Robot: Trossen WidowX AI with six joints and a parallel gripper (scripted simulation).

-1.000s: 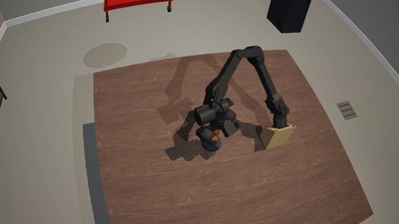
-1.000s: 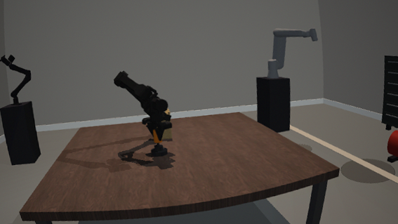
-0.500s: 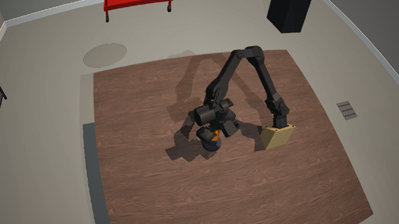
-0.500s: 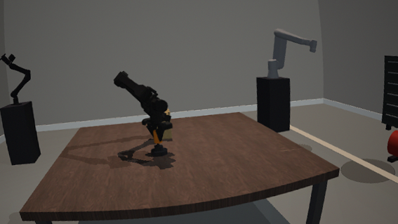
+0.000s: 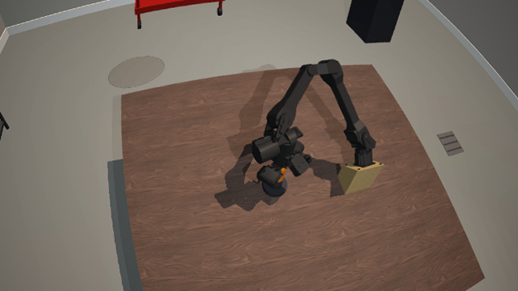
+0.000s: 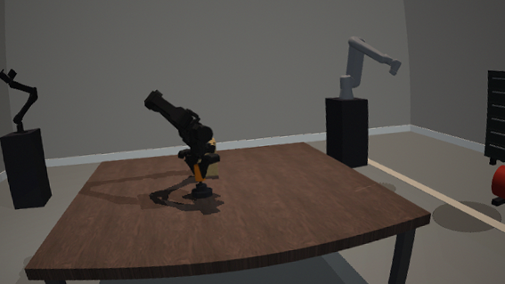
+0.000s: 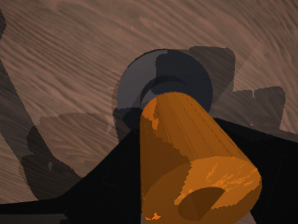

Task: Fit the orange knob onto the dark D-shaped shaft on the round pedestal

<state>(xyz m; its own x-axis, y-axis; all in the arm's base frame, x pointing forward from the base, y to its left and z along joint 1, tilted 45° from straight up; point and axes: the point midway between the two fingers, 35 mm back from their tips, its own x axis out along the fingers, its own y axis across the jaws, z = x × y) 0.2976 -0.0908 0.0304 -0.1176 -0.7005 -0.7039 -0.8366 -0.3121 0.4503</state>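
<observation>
My gripper tip is 2 cm below the orange knob. Also, from my gripper tip: dark round pedestal 4 cm below.
</observation>
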